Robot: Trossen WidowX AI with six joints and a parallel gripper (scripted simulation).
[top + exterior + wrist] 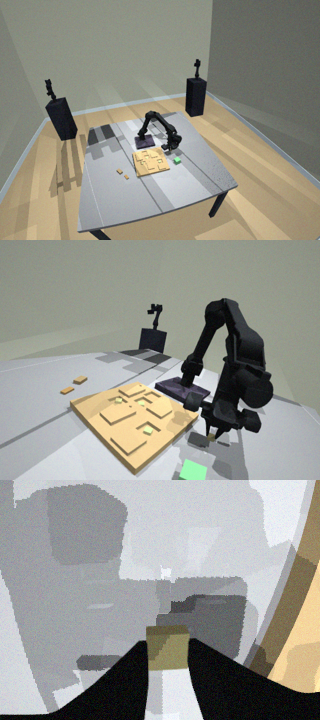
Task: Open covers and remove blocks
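My gripper tip is now 140 mm short of the green cube, 20 mm to the right of it and 10 mm above it.
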